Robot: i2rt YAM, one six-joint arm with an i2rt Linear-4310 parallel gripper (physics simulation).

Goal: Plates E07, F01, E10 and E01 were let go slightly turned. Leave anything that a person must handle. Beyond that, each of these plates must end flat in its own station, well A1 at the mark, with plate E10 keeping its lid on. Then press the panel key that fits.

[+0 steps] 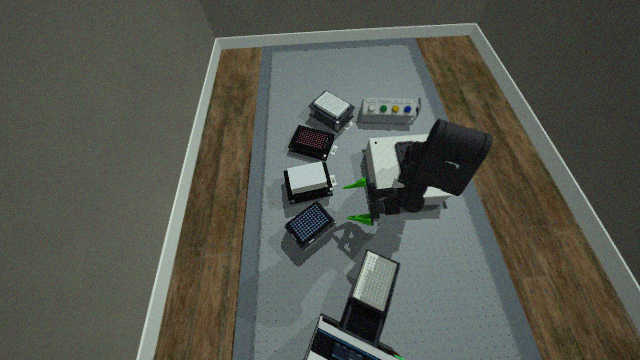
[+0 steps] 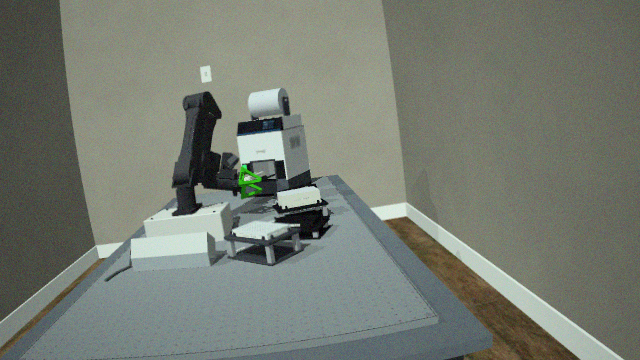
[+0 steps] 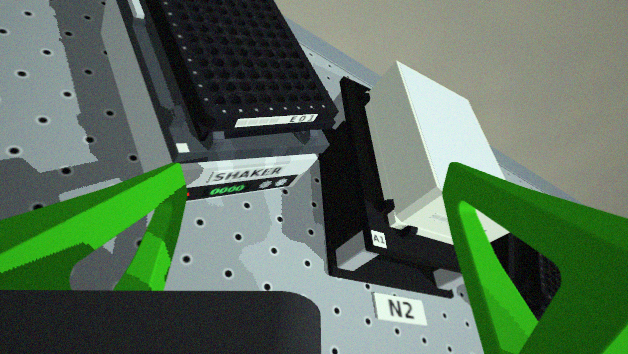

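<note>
My gripper (image 1: 345, 203) (image 2: 260, 184) (image 3: 314, 177) is open and empty, beside the stations and apart from every plate. Black plate E01 (image 1: 310, 223) (image 3: 250, 65) lies on the shaker (image 3: 250, 173), looking slightly turned. A tall white plate (image 1: 306, 177) (image 2: 298, 197) (image 3: 450, 130) sits on black stand N2 (image 3: 420, 252); a finger partly hides its label. A dark plate with red wells (image 1: 312, 139) and a white plate (image 1: 332, 104) (image 2: 262, 230) are on two further stands. Their labels, and which plate has a lid, cannot be read. The key panel (image 1: 389, 119) (image 2: 170, 252) has white, green, yellow and blue keys.
Another pale plate (image 1: 377, 280) lies on the extended tray (image 1: 364, 320) of a white instrument (image 2: 260, 145). The arm's white base (image 1: 382, 155) (image 2: 187, 223) stands across from the stations. A cable (image 2: 117, 273) runs from the panel.
</note>
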